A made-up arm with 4 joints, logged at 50 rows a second.
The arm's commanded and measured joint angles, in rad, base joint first. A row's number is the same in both.
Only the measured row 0 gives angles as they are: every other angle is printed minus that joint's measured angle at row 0.
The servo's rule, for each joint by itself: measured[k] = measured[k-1] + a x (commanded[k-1-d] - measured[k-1]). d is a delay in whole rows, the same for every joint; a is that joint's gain. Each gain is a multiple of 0.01, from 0.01 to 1. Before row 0 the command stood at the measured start. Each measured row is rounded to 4 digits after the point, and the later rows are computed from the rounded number. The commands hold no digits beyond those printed.
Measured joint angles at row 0: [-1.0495 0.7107 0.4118 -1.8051]
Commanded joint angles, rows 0 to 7: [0.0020 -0.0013 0.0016 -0.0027]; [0.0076 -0.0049 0.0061 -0.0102]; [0.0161 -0.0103 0.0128 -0.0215]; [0.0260 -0.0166 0.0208 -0.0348]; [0.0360 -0.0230 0.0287 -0.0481]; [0.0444 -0.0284 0.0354 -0.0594]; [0.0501 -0.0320 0.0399 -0.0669]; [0.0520 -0.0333 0.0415 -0.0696]
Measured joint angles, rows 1 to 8: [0.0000 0.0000 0.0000 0.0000]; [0.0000 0.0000 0.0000 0.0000]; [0.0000 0.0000 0.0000 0.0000]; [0.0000 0.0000 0.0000 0.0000]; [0.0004 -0.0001 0.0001 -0.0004]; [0.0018 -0.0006 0.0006 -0.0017]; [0.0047 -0.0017 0.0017 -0.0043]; [0.0090 -0.0033 0.0034 -0.0083]
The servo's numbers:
d 4
a 0.20 0.11 0.09 0.13

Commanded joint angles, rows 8 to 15: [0.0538 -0.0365 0.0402 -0.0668]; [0.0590 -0.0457 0.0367 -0.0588]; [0.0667 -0.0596 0.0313 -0.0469]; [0.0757 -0.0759 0.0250 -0.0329]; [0.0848 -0.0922 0.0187 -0.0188]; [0.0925 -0.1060 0.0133 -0.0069]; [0.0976 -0.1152 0.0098 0.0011]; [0.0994 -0.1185 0.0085 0.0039]
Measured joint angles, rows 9 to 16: [0.0144 -0.0055 0.0057 -0.0135]; [0.0204 -0.0080 0.0084 -0.0195]; [0.0263 -0.0106 0.0112 -0.0257]; [0.0314 -0.0131 0.0139 -0.0314]; [0.0359 -0.0157 0.0163 -0.0360]; [0.0405 -0.0190 0.0181 -0.0390]; [0.0457 -0.0235 0.0193 -0.0400]; [0.0517 -0.0293 0.0198 -0.0391]
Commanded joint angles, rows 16 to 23: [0.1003 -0.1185 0.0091 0.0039]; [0.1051 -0.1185 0.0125 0.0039]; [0.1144 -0.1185 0.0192 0.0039]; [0.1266 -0.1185 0.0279 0.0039]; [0.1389 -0.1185 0.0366 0.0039]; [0.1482 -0.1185 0.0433 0.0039]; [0.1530 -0.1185 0.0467 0.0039]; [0.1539 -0.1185 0.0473 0.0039]
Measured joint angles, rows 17 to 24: [0.0583 -0.0362 0.0197 -0.0365]; [0.0651 -0.0439 0.0191 -0.0327]; [0.0716 -0.0517 0.0183 -0.0283]; [0.0772 -0.0590 0.0174 -0.0241]; [0.0818 -0.0655 0.0167 -0.0205]; [0.0865 -0.0713 0.0163 -0.0173]; [0.0921 -0.0765 0.0166 -0.0145]; [0.0990 -0.0811 0.0176 -0.0121]
